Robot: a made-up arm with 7 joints.
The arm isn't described. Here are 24 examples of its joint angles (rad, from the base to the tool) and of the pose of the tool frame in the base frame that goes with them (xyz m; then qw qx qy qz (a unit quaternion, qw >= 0)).
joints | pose
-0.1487 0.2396 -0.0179 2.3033 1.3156 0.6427 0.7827 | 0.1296 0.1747 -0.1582 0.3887 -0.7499 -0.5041 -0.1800
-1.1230 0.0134 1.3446 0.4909 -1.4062 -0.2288 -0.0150 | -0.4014 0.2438 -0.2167 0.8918 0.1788 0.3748 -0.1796
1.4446 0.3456 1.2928 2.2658 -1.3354 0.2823 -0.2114 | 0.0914 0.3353 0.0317 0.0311 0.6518 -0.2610 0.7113
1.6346 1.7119 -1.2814 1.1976 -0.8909 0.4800 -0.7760 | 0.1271 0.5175 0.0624 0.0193 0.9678 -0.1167 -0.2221
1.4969 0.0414 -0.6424 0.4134 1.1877 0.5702 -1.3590 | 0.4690 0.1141 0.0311 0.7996 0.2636 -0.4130 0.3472
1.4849 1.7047 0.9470 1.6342 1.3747 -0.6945 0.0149 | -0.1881 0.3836 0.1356 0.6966 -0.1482 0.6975 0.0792
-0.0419 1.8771 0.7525 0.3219 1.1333 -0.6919 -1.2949 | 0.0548 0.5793 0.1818 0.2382 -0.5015 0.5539 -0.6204
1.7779 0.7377 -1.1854 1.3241 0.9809 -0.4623 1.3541 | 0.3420 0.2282 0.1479 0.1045 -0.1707 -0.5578 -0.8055
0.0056 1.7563 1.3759 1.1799 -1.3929 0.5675 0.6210 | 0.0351 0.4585 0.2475 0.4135 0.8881 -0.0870 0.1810
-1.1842 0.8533 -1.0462 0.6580 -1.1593 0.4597 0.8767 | -0.3188 0.4033 -0.1972 0.1389 -0.2186 0.6744 -0.6914
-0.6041 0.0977 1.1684 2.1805 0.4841 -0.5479 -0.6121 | -0.0281 0.3128 -0.1561 0.1792 0.5021 -0.7789 0.3304
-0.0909 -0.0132 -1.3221 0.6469 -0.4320 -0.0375 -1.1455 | -0.0096 0.0190 -0.4391 0.6166 0.1749 -0.6198 -0.4529
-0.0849 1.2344 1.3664 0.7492 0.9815 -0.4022 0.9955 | 0.0271 0.5914 -0.0147 0.2893 0.2708 -0.9177 -0.0279
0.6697 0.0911 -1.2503 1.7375 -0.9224 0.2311 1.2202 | 0.2108 -0.0240 -0.1641 0.2091 0.0535 -0.2959 -0.9305
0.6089 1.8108 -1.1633 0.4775 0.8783 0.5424 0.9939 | 0.0160 0.6095 0.0420 0.9621 0.1944 -0.0848 0.1714
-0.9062 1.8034 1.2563 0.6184 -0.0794 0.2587 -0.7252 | 0.1891 0.5494 0.1017 0.2937 0.9080 -0.2989 0.0047
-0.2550 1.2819 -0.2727 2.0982 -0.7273 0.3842 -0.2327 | 0.1403 0.2976 -0.1349 0.3334 0.5043 -0.5083 -0.6133
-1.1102 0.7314 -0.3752 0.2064 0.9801 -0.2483 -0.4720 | -0.3097 0.4510 -0.1971 0.7900 0.5737 0.2138 -0.0334
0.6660 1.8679 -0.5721 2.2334 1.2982 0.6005 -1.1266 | 0.1304 0.3144 0.0530 0.6220 0.5326 -0.5733 -0.0288
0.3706 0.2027 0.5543 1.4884 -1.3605 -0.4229 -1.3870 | 0.2576 0.3080 -0.1855 0.0593 -0.7449 0.6569 -0.1005
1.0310 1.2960 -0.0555 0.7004 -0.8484 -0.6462 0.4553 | 0.1743 0.5588 0.0486 0.5420 0.5964 -0.3451 -0.4811
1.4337 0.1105 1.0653 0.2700 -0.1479 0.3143 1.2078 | 0.4647 0.2435 -0.0375 0.4147 -0.5906 -0.6919 -0.0234
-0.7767 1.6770 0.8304 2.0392 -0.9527 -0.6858 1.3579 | 0.1950 0.3136 0.0232 0.1133 0.3444 0.2801 -0.8889
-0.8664 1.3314 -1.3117 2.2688 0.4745 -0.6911 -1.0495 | -0.1123 0.2499 -0.1480 0.9476 -0.1065 -0.2996 0.0308
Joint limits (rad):
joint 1: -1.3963..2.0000
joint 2: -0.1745..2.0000
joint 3: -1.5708..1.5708
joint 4: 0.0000..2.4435
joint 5: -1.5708..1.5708
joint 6: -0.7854..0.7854
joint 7: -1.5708..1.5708
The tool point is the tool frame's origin. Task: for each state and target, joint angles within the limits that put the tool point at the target. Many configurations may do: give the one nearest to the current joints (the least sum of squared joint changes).
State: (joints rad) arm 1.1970 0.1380 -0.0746 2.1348 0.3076 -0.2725 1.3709
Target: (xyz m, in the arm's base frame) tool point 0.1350 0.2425 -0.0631
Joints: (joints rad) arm 0.3330 0.1962 0.6202 2.4415 0.3076 -0.2725 1.3709
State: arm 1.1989 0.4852 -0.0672 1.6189 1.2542 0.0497 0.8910
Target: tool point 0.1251 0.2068 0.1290
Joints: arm 1.4769 0.5271 -0.0164 2.3841 1.2542 0.0497 0.8910
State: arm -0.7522 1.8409 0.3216 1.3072 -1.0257 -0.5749 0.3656
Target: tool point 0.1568 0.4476 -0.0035
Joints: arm -0.5755 1.3233 0.8577 1.5847 -1.0257 -0.5749 0.3656
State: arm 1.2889 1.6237 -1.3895 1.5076 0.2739 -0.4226 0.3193
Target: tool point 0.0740 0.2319 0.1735
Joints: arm 2.0000 1.1007 -0.5875 2.2969 0.2739 -0.4226 0.3193
